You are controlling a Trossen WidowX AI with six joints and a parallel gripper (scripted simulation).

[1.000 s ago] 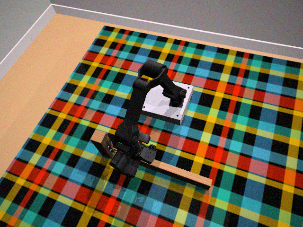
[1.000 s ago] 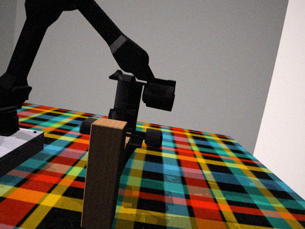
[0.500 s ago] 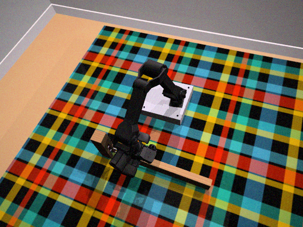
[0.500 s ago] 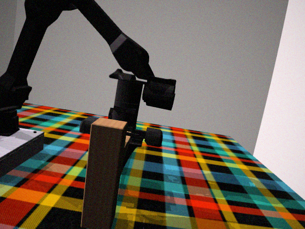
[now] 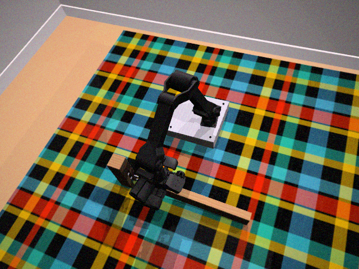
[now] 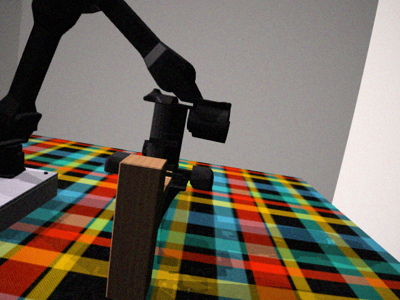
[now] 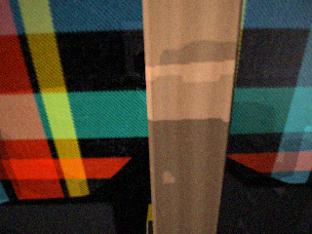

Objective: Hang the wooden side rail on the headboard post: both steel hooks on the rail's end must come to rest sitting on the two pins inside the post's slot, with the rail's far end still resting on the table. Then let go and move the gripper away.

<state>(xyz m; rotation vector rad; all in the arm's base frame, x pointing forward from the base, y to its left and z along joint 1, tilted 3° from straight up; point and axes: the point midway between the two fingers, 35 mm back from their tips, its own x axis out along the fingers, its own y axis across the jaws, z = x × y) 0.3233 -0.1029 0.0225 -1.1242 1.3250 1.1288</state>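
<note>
The wooden headboard post lies 15 cm to the right of my gripper tip, 5 cm above it and 2 cm behind it.
</note>
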